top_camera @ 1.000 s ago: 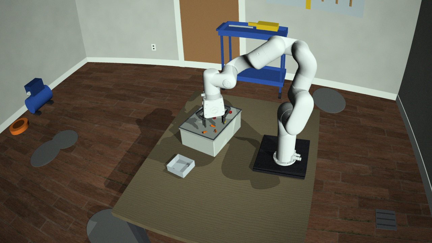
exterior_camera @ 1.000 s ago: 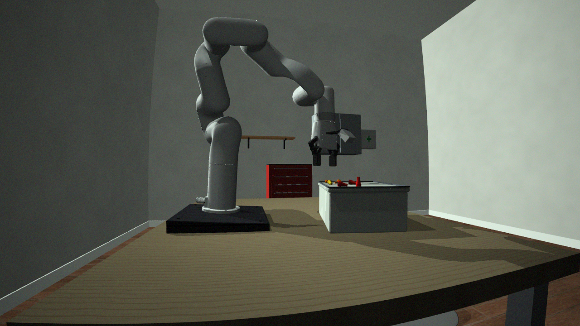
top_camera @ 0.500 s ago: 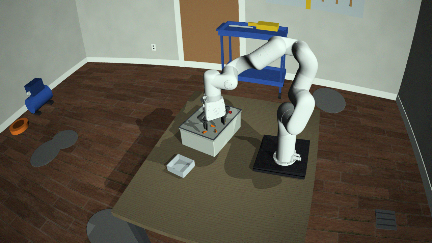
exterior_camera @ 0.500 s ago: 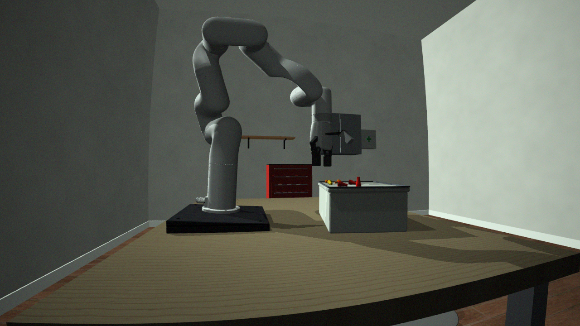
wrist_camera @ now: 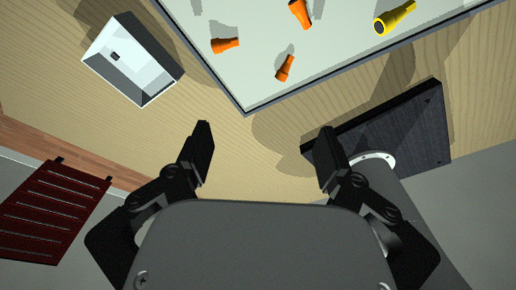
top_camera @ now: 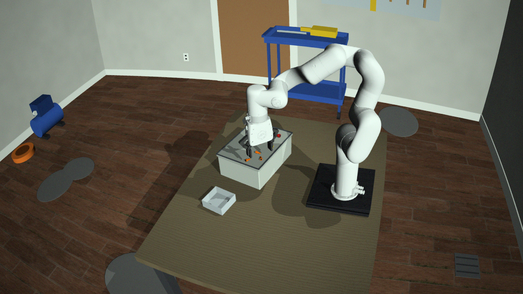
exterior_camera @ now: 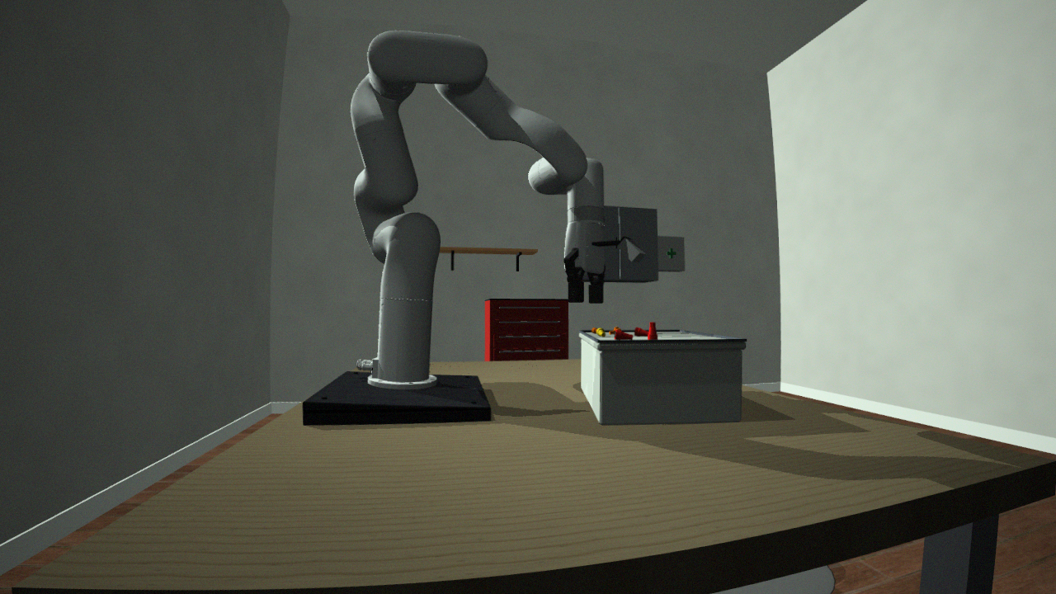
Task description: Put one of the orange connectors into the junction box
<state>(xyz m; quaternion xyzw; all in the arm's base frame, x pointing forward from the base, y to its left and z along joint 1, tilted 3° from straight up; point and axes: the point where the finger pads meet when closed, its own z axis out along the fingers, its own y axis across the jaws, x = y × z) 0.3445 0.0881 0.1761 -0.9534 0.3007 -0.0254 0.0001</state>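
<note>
Now: hand 7 cm above the orange connector and 6 cm short of it. The rest, counted from my hand: red connector: 22 cm to the right, 7 cm ahead, 6 cm below; then steel junction box: 19 cm below, 18 cm to the left, 11 cm ahead; then tool case: 12 cm to the right, 10 cm below, 9 cm ahead.
</note>
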